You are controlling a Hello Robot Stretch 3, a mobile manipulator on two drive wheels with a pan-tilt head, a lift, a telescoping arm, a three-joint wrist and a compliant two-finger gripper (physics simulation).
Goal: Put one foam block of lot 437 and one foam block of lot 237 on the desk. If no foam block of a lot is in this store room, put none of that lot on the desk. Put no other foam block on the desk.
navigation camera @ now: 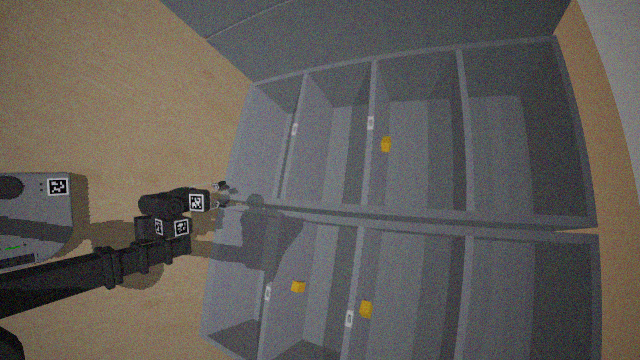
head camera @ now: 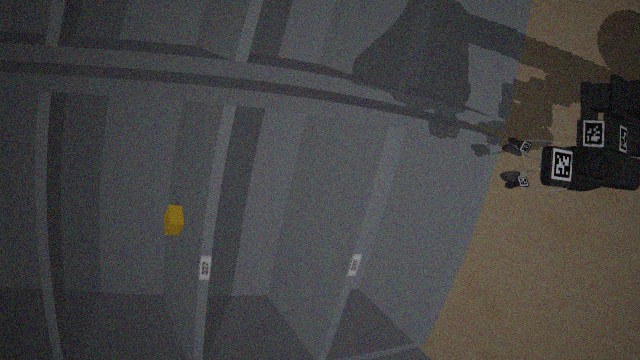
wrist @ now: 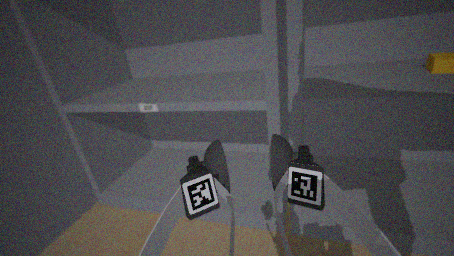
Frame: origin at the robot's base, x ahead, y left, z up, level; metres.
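Where they show: gripper, fingertip midpoint: [navigation camera: 227,193] [head camera: 504,162] [wrist: 247,155]; robot's base at its link origin: [navigation camera: 7,186].
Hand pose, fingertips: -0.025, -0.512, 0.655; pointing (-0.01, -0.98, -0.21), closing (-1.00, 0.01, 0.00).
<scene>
Things, the pixels of their top centre, and the offset from my fingertips, as dx, dy, dz. "pt": a spot on its surface instead. Level surfaces: height alone.
- yellow foam block at its top centre: [head camera: 166,220] [navigation camera: 389,143] +0.239, -0.857, +0.380
- label at a spot on its surface: [head camera: 205,267] [navigation camera: 370,123] pt +0.320, -0.621, +0.318
- wooden floor at its surface level: dz -0.655
A yellow foam block [head camera: 174,220] [navigation camera: 386,144] lies on a shelf beside a label [head camera: 205,267] [navigation camera: 370,122] that looks like 327. Another label [head camera: 354,265] [navigation camera: 294,129] [wrist: 148,107] is too blurred to read surely. In the navigation view, the other unit holds a yellow block [navigation camera: 298,286] and another yellow block [navigation camera: 366,309]; their labels are unreadable. A yellow block [wrist: 441,63] shows at the wrist view's right edge; I cannot tell which it is. My gripper [head camera: 510,161] [navigation camera: 223,192] [wrist: 247,155] is open and empty, in front of the seam between the units. The desk does not show.
Two grey shelf units stand side by side, the upper one [navigation camera: 466,130] and the lower one [navigation camera: 463,295] in the navigation view. A grey panel [navigation camera: 390,25] adjoins them. The arm [navigation camera: 75,272] reaches in over the wooden floor [navigation camera: 125,100] and casts a shadow on the shelves.
</scene>
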